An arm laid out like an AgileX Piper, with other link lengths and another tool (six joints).
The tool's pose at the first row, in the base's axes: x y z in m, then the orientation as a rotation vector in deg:
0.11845, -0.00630, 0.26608, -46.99, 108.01, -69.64
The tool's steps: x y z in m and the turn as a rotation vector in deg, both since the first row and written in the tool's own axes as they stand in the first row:
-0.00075, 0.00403, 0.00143, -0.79, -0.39, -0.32
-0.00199, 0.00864, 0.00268, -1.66, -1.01, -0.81
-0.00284, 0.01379, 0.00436, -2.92, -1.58, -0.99
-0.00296, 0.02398, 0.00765, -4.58, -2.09, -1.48
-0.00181, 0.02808, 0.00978, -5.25, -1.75, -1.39
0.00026, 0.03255, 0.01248, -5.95, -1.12, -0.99
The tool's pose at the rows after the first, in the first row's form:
0.11956, -0.00494, 0.26211, -47.92, 108.22, -68.92
0.12071, -0.00290, 0.25777, -49.18, 108.27, -68.08
0.12195, -0.00118, 0.25271, -50.29, 108.70, -66.75
0.12356, 0.00095, 0.24234, -51.91, 109.39, -65.28
0.12425, 0.00046, 0.23765, -52.02, 110.17, -64.84
0.12490, -0.00092, 0.23225, -51.69, 111.28, -64.37

